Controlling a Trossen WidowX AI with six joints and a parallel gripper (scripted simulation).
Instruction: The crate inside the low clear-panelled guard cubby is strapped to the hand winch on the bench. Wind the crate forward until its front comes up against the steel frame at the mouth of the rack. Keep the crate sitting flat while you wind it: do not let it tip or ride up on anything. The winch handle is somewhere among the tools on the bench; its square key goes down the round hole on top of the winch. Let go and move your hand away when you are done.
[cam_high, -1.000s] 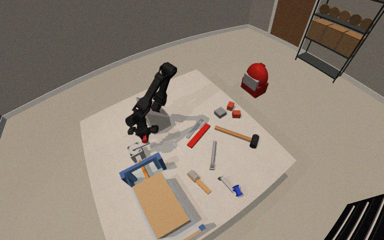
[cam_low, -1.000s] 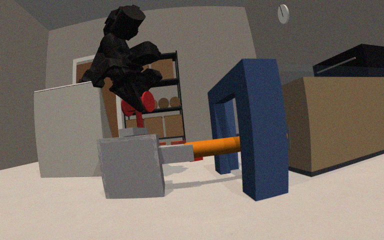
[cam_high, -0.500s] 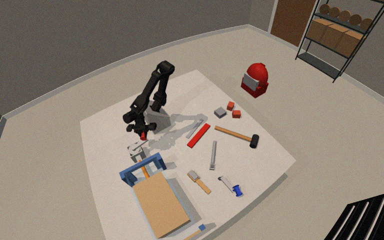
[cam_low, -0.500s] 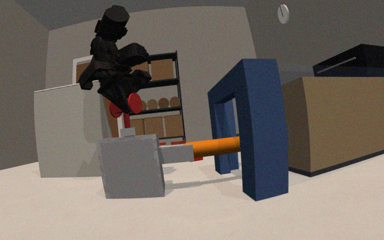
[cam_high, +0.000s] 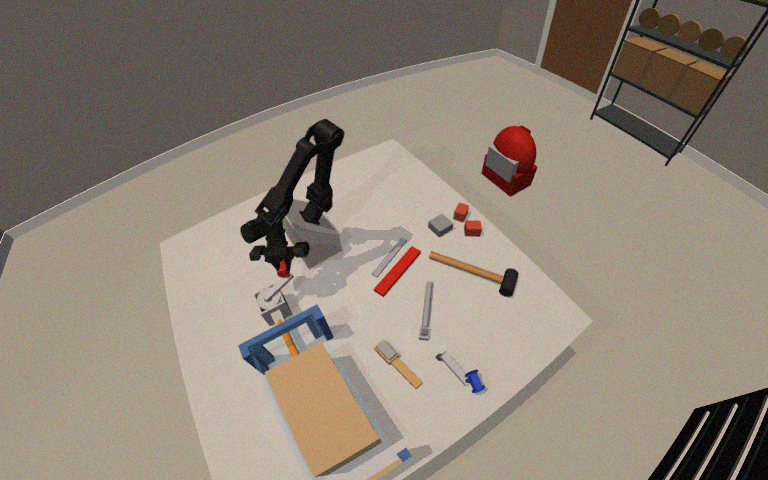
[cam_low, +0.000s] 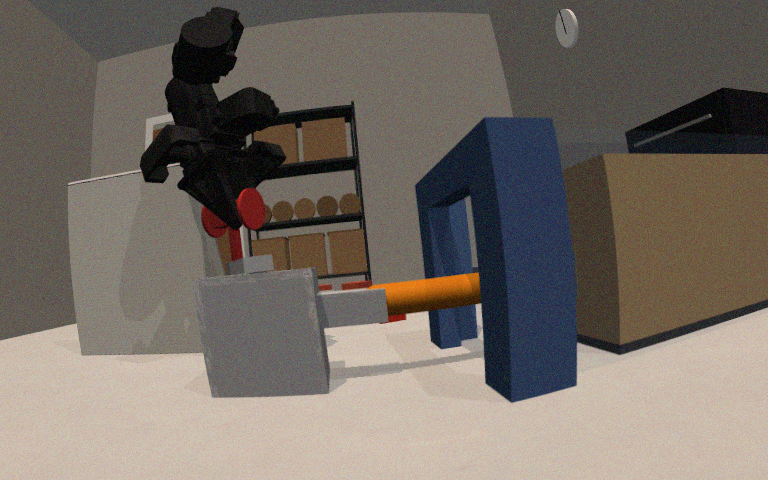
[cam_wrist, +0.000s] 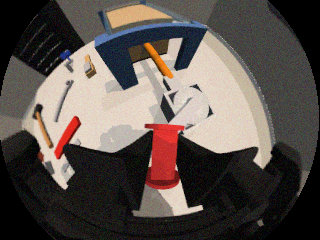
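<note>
Now: gripper tip 30 mm to the left of the red-knobbed crank and 30 mm above it. The rest, counted from my gripper tip: grey winch: 100 mm below, 90 mm to the right, 10 mm ahead; then red knob: 20 mm behind, 10 mm to the left; then blue steel frame: 180 mm ahead, 90 mm to the right, 30 mm below.
</note>
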